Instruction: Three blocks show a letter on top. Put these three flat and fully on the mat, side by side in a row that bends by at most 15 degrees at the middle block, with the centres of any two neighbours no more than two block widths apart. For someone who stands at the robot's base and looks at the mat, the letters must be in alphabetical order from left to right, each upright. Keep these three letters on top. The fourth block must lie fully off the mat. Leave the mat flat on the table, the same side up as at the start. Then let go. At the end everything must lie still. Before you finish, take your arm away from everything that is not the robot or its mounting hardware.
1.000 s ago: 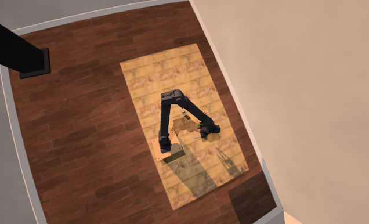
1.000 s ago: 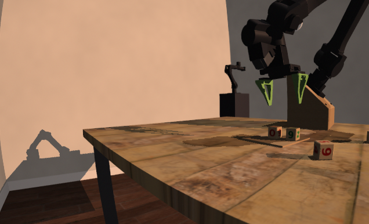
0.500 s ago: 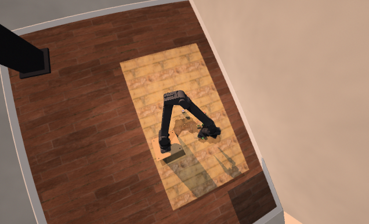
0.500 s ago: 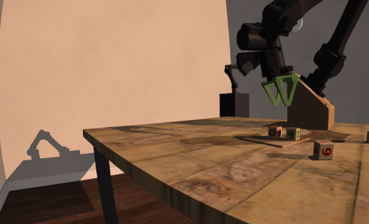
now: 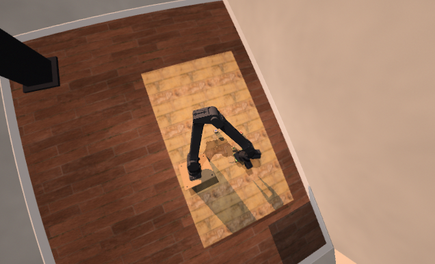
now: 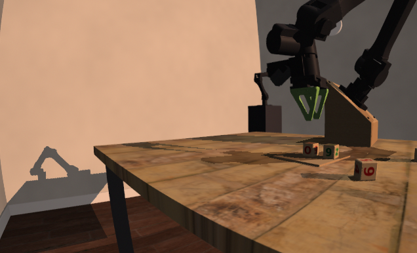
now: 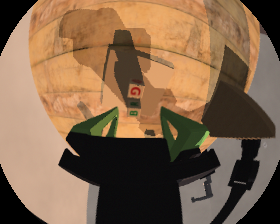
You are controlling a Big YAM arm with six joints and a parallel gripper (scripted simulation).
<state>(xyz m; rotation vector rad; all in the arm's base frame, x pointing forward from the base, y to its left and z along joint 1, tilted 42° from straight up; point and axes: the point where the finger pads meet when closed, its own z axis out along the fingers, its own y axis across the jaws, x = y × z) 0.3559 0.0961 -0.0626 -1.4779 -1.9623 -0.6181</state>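
Now: hand 10 cm above the thin brown mat, 1 cm to the right of it and 1 cm short of it. From my hand the other things lie so: block 8 cm below, 5 cm to the left.
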